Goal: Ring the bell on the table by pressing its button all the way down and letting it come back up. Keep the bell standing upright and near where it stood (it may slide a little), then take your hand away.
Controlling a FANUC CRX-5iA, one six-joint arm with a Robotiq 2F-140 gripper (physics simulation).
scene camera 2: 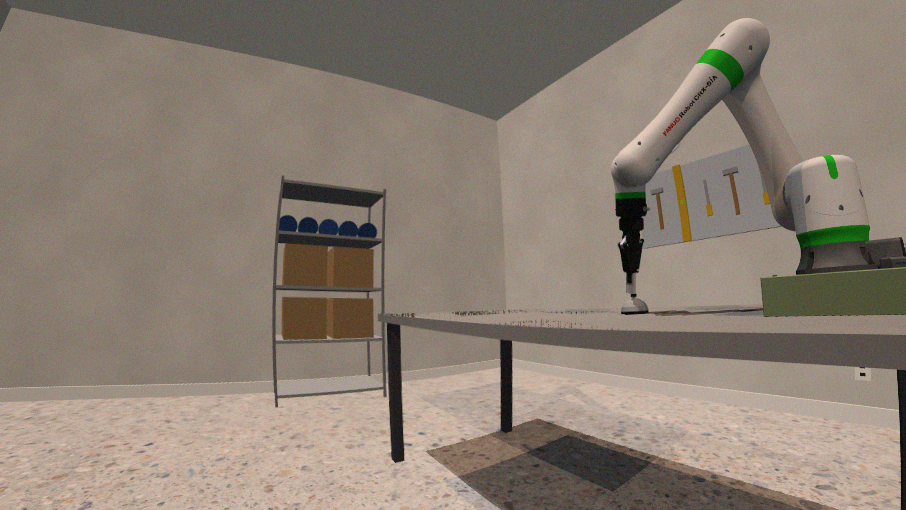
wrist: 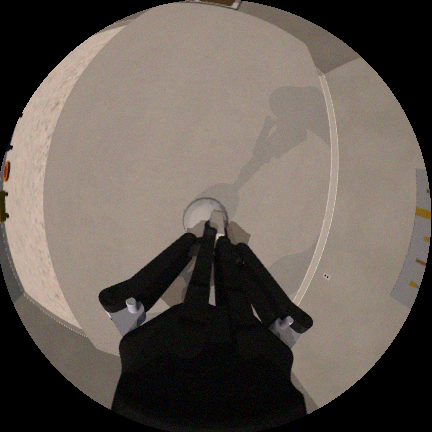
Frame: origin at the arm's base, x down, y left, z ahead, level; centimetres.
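Seen in the pictures: gripper, fingertip midpoint: (scene camera 2: 630, 293) (wrist: 214, 219); arm's base, link origin: (scene camera 2: 836, 274).
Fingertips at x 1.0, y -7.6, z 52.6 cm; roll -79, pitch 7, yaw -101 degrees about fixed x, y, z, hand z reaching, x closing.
Offsets run from my fingertips to a thing's middle.
The bell {dy +0.4, dx +3.4, dz -1.2 cm} (scene camera 2: 634, 307) (wrist: 199, 213) is a small pale dome with a dark rim, standing upright on the table (scene camera 2: 570, 339) (wrist: 150, 125). Its small dark button {dy +0.3, dx +0.8, dz -1.2 cm} (scene camera 2: 632, 295) sits on top in the scene view; in the wrist view the fingertips hide it. My gripper (scene camera 2: 630, 290) (wrist: 214, 219) is shut and empty, pointing straight down above the bell. Its pale fingertips are at the top of the button, touching or very nearly so. A short part of the button shows between the tips and the dome. I cannot tell if it is pressed.
The arm's green base block (scene camera 2: 824, 295) is on the table to the right in the scene view. A shelf rack (scene camera 2: 277, 285) with boxes and blue round things stands beyond the table's left end. A tool board (scene camera 2: 719, 202) (wrist: 406, 250) hangs on the wall.
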